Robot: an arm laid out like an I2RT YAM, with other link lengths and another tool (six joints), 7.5 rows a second.
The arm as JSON. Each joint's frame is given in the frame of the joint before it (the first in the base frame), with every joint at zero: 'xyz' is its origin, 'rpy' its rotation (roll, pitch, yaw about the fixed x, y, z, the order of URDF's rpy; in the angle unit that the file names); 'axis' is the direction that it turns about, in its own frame. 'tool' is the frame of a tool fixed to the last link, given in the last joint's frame.
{
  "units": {
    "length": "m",
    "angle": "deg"
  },
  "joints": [
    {
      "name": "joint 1",
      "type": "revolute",
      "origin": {
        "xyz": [
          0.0,
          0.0,
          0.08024
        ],
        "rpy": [
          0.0,
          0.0,
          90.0
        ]
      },
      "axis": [
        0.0,
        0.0,
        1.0
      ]
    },
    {
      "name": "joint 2",
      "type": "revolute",
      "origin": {
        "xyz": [
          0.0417,
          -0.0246,
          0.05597
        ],
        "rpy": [
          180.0,
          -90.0,
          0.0
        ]
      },
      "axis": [
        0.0,
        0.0,
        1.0
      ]
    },
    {
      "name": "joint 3",
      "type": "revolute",
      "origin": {
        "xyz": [
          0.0,
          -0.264,
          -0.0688
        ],
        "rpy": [
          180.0,
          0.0,
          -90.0
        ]
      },
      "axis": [
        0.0,
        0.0,
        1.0
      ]
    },
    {
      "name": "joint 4",
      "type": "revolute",
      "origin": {
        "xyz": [
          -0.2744,
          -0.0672,
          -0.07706
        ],
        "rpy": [
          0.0,
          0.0,
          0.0
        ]
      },
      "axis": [
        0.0,
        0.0,
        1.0
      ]
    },
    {
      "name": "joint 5",
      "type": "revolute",
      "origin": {
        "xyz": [
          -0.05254,
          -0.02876,
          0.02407
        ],
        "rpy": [
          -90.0,
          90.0,
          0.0
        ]
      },
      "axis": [
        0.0,
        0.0,
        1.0
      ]
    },
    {
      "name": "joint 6",
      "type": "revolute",
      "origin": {
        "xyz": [
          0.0,
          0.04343,
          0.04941
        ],
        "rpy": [
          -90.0,
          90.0,
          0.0
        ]
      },
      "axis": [
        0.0,
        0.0,
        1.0
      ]
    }
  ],
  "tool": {
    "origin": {
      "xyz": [
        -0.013,
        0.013,
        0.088
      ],
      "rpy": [
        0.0,
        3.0,
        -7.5
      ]
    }
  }
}
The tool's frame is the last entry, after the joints.
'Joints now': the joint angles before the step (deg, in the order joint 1, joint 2, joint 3, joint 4, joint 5, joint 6). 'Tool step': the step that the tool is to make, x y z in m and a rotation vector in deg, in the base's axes. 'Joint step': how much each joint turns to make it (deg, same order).
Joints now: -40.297 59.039 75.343 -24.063 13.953 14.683
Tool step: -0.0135 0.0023 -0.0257 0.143 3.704 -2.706
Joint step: 0.029 -3.300 -5.870 0.159 3.058 -1.900
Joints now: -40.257 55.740 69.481 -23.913 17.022 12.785
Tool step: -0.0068 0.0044 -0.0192 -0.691 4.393 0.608
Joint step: -0.006 -2.533 -4.294 -0.097 0.046 -3.578
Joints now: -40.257 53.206 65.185 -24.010 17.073 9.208
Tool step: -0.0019 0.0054 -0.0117 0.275 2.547 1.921
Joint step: 0.009 -1.515 -2.193 -0.910 -1.546 -1.901
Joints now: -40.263 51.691 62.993 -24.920 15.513 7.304
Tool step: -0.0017 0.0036 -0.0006 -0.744 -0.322 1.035
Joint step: -0.075 -1.408 -1.186 0.666 -0.999 -0.624
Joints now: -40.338 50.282 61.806 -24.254 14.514 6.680
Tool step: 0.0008 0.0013 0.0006 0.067 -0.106 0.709
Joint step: -0.016 -0.112 0.091 -0.155 -0.733 -0.044
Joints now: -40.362 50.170 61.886 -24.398 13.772 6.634
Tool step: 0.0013 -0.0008 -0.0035 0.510 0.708 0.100
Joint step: 0.028 0.418 -0.096 -0.335 -0.055 -0.087
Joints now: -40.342 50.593 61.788 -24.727 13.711 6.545
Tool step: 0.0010 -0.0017 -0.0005 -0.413 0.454 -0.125
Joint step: 0.024 0.327 -0.073 0.459 0.287 -0.574
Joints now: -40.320 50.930 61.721 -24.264 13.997 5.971
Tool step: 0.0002 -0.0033 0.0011 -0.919 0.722 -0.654
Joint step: -0.062 0.510 0.152 0.660 0.845 -1.032
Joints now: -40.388 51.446 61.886 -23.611 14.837 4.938
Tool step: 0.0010 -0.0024 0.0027 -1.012 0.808 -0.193
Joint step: 0.052 0.580 0.498 0.447 0.530 -1.249
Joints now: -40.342 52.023 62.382 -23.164 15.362 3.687
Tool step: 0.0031 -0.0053 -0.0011 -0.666 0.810 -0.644
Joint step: 0.005 1.172 0.087 1.143 0.861 -0.897
